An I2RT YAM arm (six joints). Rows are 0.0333 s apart.
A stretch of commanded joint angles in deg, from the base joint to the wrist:
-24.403, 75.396, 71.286, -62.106, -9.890, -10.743
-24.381, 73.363, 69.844, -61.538, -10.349, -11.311
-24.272, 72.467, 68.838, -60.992, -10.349, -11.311
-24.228, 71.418, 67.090, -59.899, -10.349, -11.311
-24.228, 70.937, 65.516, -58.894, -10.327, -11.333
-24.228, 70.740, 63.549, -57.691, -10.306, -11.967
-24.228, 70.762, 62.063, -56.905, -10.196, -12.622
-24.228, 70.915, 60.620, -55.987, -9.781, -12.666
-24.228, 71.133, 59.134, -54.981, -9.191, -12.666
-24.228, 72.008, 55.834, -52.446, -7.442, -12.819
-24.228, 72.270, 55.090, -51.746, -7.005, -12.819
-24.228, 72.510, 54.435, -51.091, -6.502, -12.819
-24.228, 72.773, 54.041, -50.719, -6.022, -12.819
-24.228, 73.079, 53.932, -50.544, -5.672, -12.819
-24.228, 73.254, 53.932, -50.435, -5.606, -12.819
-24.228, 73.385, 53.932, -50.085, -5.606, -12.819
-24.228, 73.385, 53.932, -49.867, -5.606, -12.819
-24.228, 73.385, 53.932, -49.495, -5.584, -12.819
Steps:
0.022, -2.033, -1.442, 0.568, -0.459, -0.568
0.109, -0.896, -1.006, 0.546, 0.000, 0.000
0.044, -1.049, -1.748, 1.093, 0.000, 0.000
0.000, -0.481, -1.574, 1.005, 0.022, -0.022
0.000, -0.197, -1.967, 1.203, 0.021, -0.634
0.000, 0.022, -1.486, 0.786, 0.110, -0.655
0.000, 0.153, -1.443, 0.918, 0.415, -0.044
0.000, 0.218, -1.486, 1.006, 0.590, 0.000
0.000, 0.875, -3.300, 2.535, 1.749, -0.153
0.000, 0.262, -0.744, 0.700, 0.437, 0.000
0.000, 0.240, -0.655, 0.655, 0.503, 0.000
0.000, 0.263, -0.394, 0.372, 0.480, 0.000
0.000, 0.306, -0.109, 0.175, 0.350, 0.000
0.000, 0.175, 0.000, 0.109, 0.066, 0.000
0.000, 0.131, 0.000, 0.350, 0.000, 0.000
0.000, 0.000, 0.000, 0.218, 0.000, 0.000
0.000, 0.000, 0.000, 0.372, 0.022, 0.000

